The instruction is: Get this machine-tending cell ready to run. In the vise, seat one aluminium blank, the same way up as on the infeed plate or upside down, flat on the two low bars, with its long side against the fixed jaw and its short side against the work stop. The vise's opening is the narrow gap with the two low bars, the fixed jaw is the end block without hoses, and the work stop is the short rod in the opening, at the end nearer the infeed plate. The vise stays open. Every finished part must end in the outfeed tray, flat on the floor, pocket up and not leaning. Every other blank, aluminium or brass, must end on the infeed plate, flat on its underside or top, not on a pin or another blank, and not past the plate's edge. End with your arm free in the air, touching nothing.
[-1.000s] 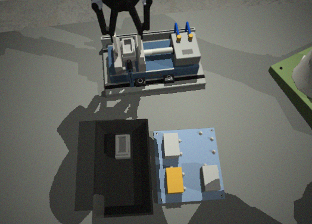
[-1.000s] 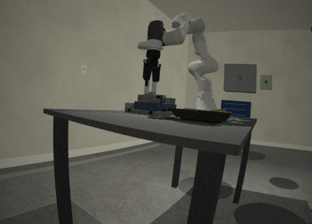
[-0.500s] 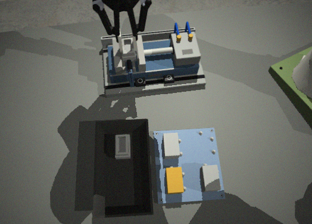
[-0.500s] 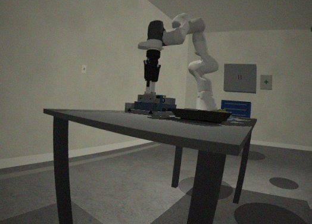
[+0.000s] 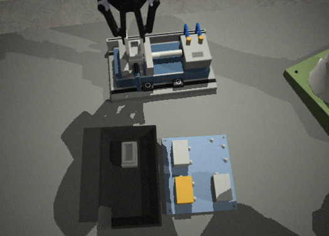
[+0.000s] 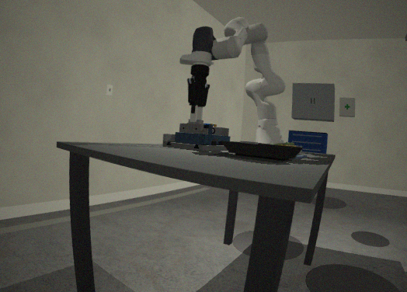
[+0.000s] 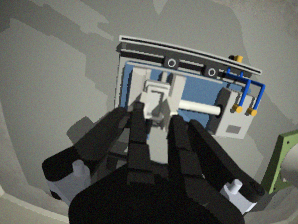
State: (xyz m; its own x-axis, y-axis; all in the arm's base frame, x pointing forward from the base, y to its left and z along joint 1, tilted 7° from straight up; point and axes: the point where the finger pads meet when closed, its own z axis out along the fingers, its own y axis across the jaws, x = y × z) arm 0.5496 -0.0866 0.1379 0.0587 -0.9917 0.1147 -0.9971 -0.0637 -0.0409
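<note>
The moving jaw lies 30 mm behind my hand and 60 mm below it. Also, from my hand: work stop 50 mm to the left, 50 mm below; fixed jaw 30 mm ahead, 10 mm to the left, 60 mm below; vise 70 mm behind, 100 mm below.
</note>
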